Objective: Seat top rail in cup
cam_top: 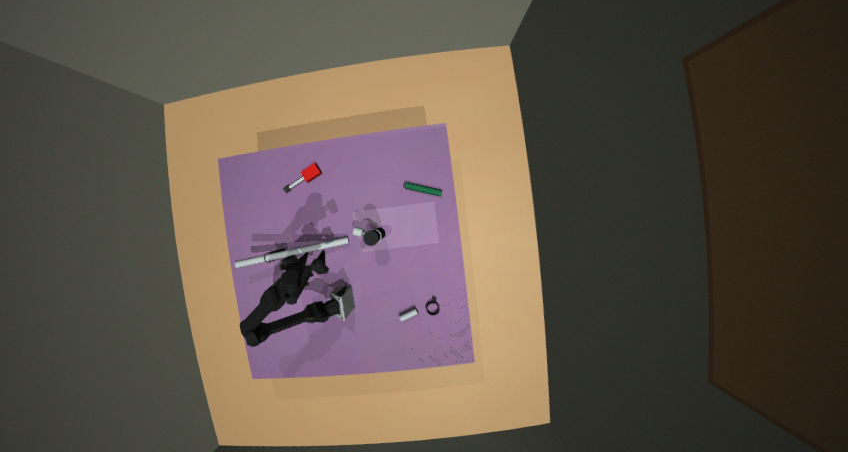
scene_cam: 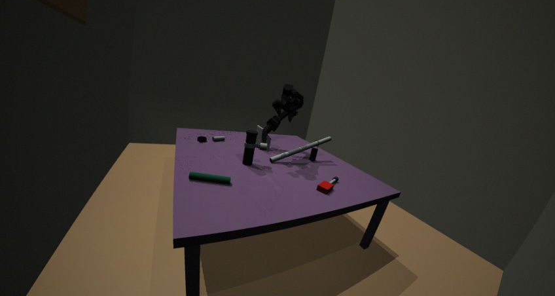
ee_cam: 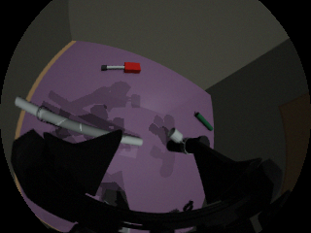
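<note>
Now: the brace band 4 cm ahead of my gripper tip, 18 cm to the right of it and 17 cm below it. The rest, counted from my gripper tip: green cylinder (25 cm ahead, 46 cm to the right, 28 cm below); short post (4 cm behind, 33 cm to the left, 19 cm below); red-handled tool (34 cm ahead, 20 cm to the left, 28 cm below).
</note>
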